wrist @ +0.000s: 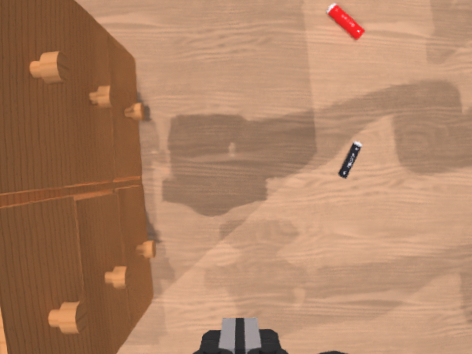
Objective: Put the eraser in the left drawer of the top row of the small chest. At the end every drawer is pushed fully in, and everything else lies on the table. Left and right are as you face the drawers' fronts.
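Places are measured from the arm's base along level axes (x back, y left, z down), in centimetres.
Pixels of known places: gripper, fingertip midpoint: [240, 341].
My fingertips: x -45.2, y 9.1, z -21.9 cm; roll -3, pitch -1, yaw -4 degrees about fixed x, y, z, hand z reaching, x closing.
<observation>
Ahead of a thing's pixels: the offset from my fingertips to its top centre. "spot": to the spot under its first point. Level surfaces: height alone.
The small wooden chest @[spot: dx -11.9, dy -7.3, dz +9.6 cm] [60, 150] fills the left side of the wrist view, its drawer fronts facing right, with two columns of three knobs. The left top-row drawer's knob @[spot: dx -9.6, dy +1.9, dz +5.7 cm] [66, 317] is the large one at the lower left. A light edge shows along that drawer's front; how far it stands out is hard to tell. The right top-row drawer's knob @[spot: dx -11.2, dy -11.7, dz +5.7 cm] [47, 67] is at the upper left. The drawer interiors are hidden. The eraser does not show in this view. My gripper [240, 322] is shut and empty at the bottom centre, to the right of the chest fronts.
A red cylinder with a white end @[dx +10.5, dy -24.7, dz +32.3 cm] [345, 21] lies on the wood-grain table @[dz +33.7 cm] [240, 65] at the upper right. A smaller black cylinder with a white end @[dx +11.8, dy -8.4, dz +32.7 cm] [350, 160] lies right of centre. The lower drawers' knobs @[spot: dx -10.0, dy +2.4, dz +16.5 cm] [116, 277] @[spot: dx -11.9, dy -11.8, dz +16.5 cm] [101, 96] stick out toward the table.
</observation>
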